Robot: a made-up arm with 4 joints.
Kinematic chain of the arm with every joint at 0, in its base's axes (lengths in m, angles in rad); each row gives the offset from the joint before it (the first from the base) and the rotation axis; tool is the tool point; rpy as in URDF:
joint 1: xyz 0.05 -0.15 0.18 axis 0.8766 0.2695 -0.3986
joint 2: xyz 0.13 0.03 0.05 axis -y
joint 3: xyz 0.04 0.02 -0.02 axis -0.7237 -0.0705 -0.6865
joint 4: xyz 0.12 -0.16 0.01 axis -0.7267 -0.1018 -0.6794
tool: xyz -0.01 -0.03 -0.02 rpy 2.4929 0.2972 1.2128
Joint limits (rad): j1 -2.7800..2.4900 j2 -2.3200..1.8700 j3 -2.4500..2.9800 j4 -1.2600..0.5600
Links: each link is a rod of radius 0.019 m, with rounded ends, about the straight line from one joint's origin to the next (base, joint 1, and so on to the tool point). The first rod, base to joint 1, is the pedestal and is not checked.
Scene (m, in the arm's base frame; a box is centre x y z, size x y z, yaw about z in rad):
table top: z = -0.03
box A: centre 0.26 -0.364 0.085 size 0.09 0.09 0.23 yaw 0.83
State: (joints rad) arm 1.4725 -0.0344 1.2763 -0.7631
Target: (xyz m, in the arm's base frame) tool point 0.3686 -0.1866 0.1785
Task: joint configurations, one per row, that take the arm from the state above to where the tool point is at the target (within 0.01 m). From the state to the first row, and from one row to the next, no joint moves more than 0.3 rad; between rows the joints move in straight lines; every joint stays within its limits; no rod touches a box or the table.
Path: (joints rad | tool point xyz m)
1: 1.1991 0.0181 1.3989 -0.7993 | 0.1064 -0.3751 0.1630
2: 0.9256 0.0706 1.5215 -0.8354 | 0.1216 -0.3528 0.2454
3: 0.6522 0.1231 1.6441 -0.8716 | 0.1254 -0.3033 0.3145
4: 0.6602 -0.1678 1.7189 -0.8678 | 0.1710 -0.3099 0.3231
5: 0.6681 -0.4586 1.7936 -0.8640 | 0.2196 -0.3103 0.3201
6: 0.6760 -0.7495 1.8684 -0.8602 | 0.2672 -0.3026 0.3057
7: 0.6840 -1.0403 1.9432 -0.8564 | 0.3095 -0.2859 0.2811
8: 0.6919 -1.3312 2.0180 -0.8526 | 0.3423 -0.2602 0.2491
9: 0.6998 -1.6221 2.0927 -0.8488 | 0.3627 -0.2264 0.2135
10: 0.7078 -1.9129 2.1675 -0.8451 | 0.3686 -0.1866 0.1785

